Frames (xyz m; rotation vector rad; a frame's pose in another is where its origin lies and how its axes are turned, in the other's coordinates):
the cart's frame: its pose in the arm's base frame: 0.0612 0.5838 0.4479 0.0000 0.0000 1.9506
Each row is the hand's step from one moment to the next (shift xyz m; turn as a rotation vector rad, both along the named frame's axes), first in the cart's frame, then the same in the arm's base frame.
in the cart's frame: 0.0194 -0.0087 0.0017 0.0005 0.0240 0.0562
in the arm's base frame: 0.0009 0.0212 0.0017 -0.0225 -0.0084 0.0562
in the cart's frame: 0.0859 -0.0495 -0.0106 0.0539 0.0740 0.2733
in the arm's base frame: 0.0141 0.0981 -0.0106 -0.0887 0.0226 0.2733
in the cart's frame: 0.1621 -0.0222 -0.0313 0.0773 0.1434 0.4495
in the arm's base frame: -0.0395 0.1588 -0.0313 -0.1618 0.0186 0.4495
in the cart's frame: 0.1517 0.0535 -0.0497 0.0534 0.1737 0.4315
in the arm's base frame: -0.1059 0.1211 -0.0497 -0.1811 -0.0148 0.4315
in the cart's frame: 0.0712 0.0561 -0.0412 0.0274 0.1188 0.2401
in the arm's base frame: -0.0785 0.0453 -0.0412 -0.1205 -0.0186 0.2401
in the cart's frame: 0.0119 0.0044 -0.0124 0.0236 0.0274 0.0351
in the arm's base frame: -0.0085 0.0094 -0.0124 -0.0342 0.0118 0.0351
